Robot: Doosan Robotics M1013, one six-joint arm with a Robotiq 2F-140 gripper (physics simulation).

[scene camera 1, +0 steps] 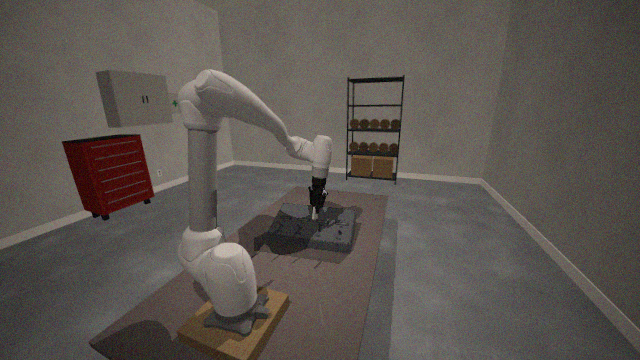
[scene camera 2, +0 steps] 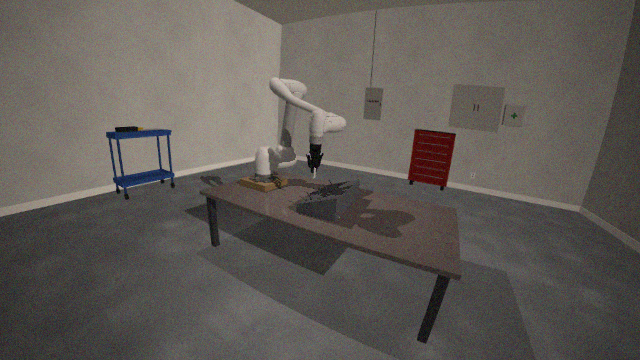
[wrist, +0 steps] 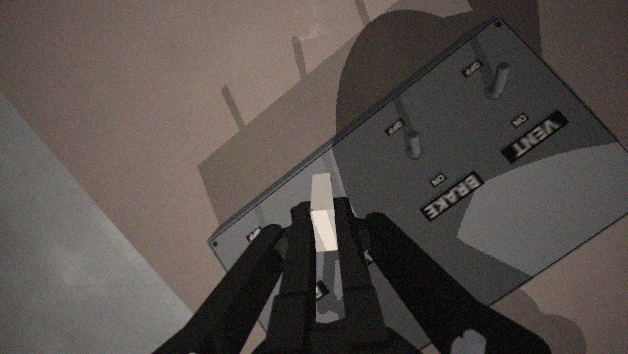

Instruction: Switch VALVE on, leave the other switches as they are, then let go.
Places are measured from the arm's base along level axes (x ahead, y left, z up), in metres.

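Where they show: gripper, fingertip midpoint: (scene camera 1: 314,218) (scene camera 2: 313,177) (wrist: 323,189); arm's base at its link origin: (scene camera 1: 238,311) (scene camera 2: 263,178).
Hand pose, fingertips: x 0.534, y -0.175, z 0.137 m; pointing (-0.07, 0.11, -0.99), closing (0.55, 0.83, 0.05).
Observation:
Things, the pixels of their top centre, and the offset from my fingertips. "spot": a spot on its surface instead. Level surfaces: height alone.
- BRAKE lever at its top centre: (wrist: 421,145) 0.050 m ahead, 0.108 m left, 0.066 m down
- VENT lever at its top centre: (wrist: 512,77) 0.055 m ahead, 0.228 m left, 0.066 m down
- OFF label at a spot on its surface: (wrist: 255,234) spot: 0.017 m ahead, 0.130 m right, 0.119 m down
- brown table at its surface level: 0.192 m down
A dark grey switch panel (scene camera 1: 327,243) (scene camera 2: 320,209) (wrist: 545,200) stands tilted on the table. My gripper (scene camera 1: 315,215) (scene camera 2: 314,175) (wrist: 323,189) is shut and empty, its pale fingertips together above the panel. In the wrist view the fingers cover the part left of BRAKE; the VALVE label cannot be read there and its lever is hidden. Label fragments show beside and between the fingers. The BRAKE lever (wrist: 414,145) and VENT lever (wrist: 497,82) stand out from the panel, with tips toward its OFF edge. An OFF label (wrist: 255,234) shows left of the fingers.
The panel rests on a brown table (scene camera 1: 345,290) (scene camera 2: 425,225) (wrist: 165,165). The arm's wooden base (scene camera 1: 275,305) (scene camera 2: 265,186) is at one end. A red drawer cabinet (scene camera 1: 117,172) (scene camera 2: 432,157), a black shelf rack (scene camera 1: 376,79) and a blue cart (scene camera 2: 140,134) stand farther off.

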